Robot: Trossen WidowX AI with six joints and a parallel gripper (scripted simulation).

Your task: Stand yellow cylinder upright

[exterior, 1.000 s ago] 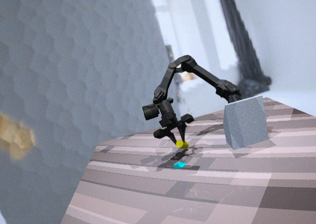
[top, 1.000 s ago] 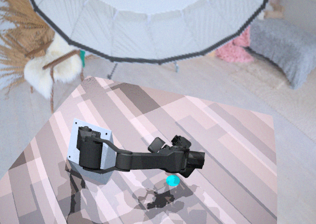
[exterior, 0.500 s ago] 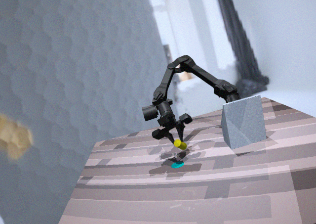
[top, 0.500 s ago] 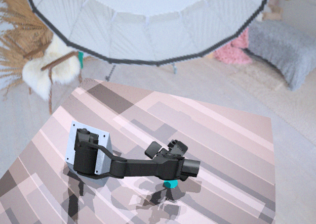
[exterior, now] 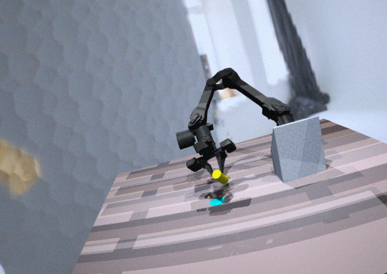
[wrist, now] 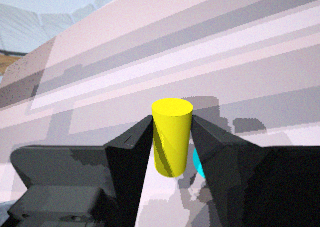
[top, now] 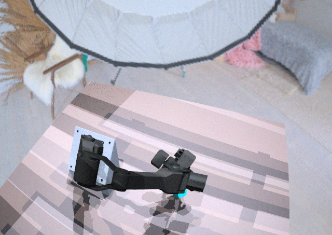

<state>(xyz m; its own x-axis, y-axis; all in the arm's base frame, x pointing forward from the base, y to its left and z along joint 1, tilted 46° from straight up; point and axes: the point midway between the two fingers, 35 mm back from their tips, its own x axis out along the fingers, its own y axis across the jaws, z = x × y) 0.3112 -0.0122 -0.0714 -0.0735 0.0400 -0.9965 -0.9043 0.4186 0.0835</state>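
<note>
The cyan circle is 20 mm ahead of my gripper tip, 40 mm to the right of it and 120 mm below it. From my gripper tip the other things lie so: yellow cylinder (10 mm behind, 10 mm to the right, 10 mm below).
</note>
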